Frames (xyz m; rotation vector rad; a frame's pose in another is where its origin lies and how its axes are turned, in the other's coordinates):
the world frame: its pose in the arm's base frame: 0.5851 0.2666 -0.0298 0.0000 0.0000 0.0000
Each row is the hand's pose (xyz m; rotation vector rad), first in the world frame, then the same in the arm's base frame.
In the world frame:
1: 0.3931 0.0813 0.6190 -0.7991 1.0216 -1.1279
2: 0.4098 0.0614 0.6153 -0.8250 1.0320 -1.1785
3: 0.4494 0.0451 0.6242 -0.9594 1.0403 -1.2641
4: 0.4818 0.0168 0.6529 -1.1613 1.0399 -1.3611
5: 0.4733 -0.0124 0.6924 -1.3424 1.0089 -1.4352
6: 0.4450 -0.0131 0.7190 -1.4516 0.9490 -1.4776
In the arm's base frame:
1: 0.9782 0.3479 0.5892 -0.7991 1.0216 -1.1279
2: 0.9949 0.3280 0.5855 -0.8250 1.0320 -1.1785
3: 1.0345 0.3117 0.5944 -0.9594 1.0403 -1.2641
4: 1.0669 0.2834 0.6231 -1.1613 1.0399 -1.3611
5: 1.0584 0.2542 0.6626 -1.3424 1.0089 -1.4352
6: 1.0301 0.2535 0.6892 -1.4516 0.9490 -1.4776

